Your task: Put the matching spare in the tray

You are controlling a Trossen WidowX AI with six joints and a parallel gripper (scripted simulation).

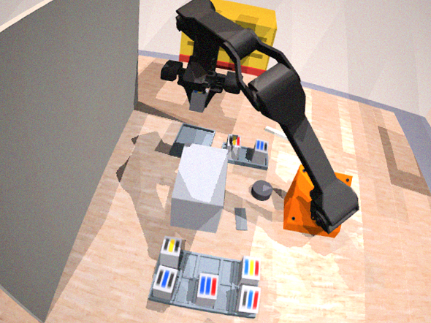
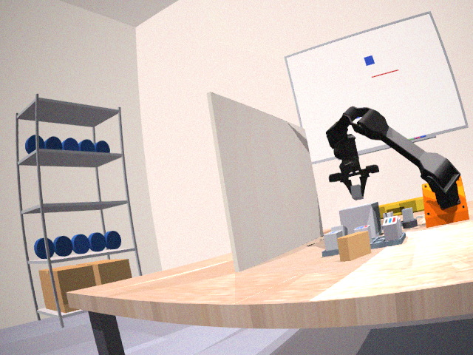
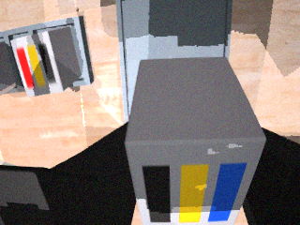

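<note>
My gripper tip is now 12 cm above the grey tray. From my gripper tip the other things lie so: grey mounted unit: 20 cm to the left, 7 cm below, 3 cm behind; grey spare block: 3 cm above; small rack: 14 cm behind, 12 cm below, 3 cm to the left.
</note>
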